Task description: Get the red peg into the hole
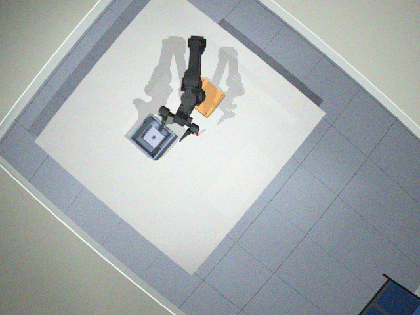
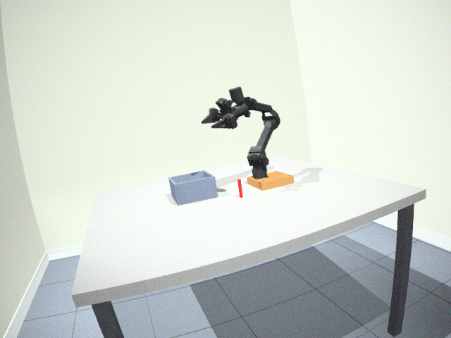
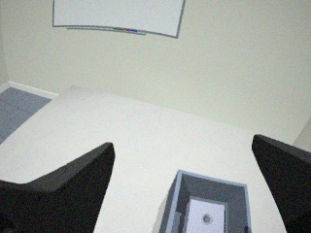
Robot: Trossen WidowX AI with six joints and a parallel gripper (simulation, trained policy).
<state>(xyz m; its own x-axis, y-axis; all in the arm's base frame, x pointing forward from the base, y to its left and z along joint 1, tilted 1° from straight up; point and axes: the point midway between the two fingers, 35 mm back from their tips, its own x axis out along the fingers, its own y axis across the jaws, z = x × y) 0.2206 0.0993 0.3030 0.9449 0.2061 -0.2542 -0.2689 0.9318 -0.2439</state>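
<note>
My gripper tip is 10 cm past the red peg, 4 cm to the right of it and 30 cm above it. From my gripper tip the other things lie so: pale plate (9 cm ahead, 13 cm to the right, 29 cm below); then blue-grey box (9 cm ahead, 13 cm to the right, 31 cm below).
</note>
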